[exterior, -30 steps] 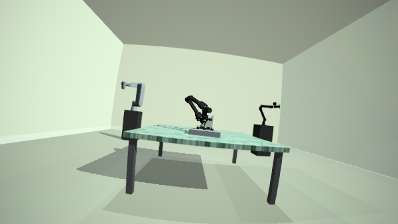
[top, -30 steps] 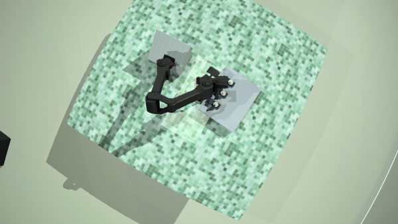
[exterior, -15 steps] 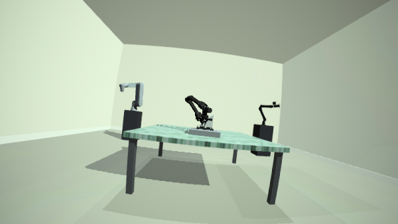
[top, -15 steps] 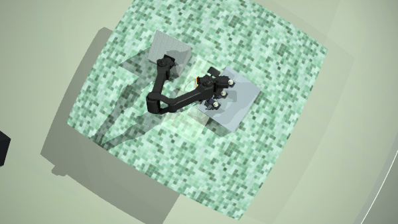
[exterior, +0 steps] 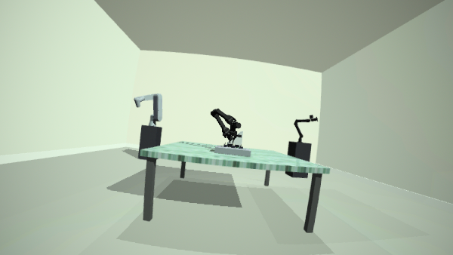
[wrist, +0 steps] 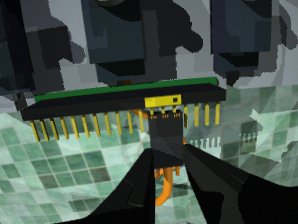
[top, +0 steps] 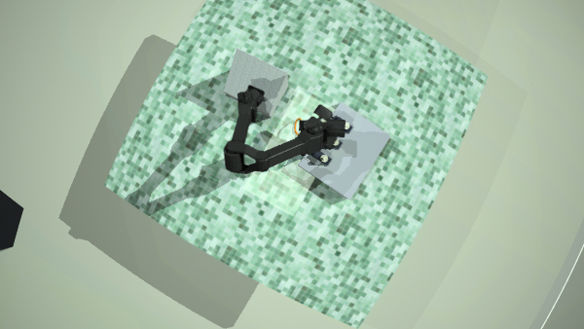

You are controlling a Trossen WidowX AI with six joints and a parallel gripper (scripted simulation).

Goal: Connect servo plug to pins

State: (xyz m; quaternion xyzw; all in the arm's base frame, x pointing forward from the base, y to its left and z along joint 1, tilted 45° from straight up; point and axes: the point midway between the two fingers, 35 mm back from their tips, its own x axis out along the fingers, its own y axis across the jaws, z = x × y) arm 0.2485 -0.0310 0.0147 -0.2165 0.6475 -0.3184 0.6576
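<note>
Right now the yellow band is 3 cm ahead of my gripper tip. Also, from my gripper tip: grey printed holder (19 cm ahead, 5 cm below).
</note>
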